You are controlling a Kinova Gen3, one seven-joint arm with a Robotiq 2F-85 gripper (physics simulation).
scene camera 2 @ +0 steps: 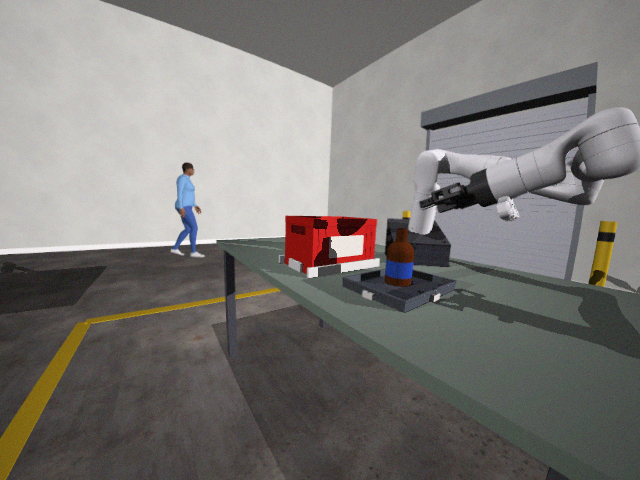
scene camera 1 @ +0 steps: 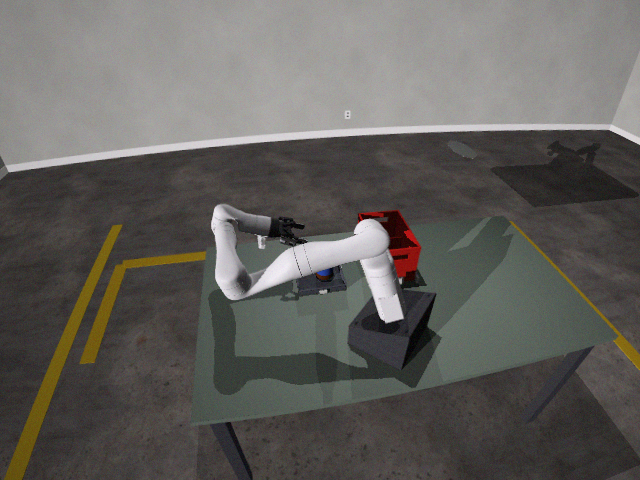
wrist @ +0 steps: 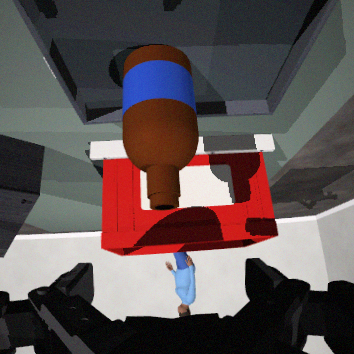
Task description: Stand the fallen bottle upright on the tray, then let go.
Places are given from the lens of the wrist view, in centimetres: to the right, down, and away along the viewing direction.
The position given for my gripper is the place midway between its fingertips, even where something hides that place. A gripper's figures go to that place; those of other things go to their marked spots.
my gripper (wrist: 169, 277): 0, 6, 15
brown bottle (wrist: 159, 126): -2, -4, 22
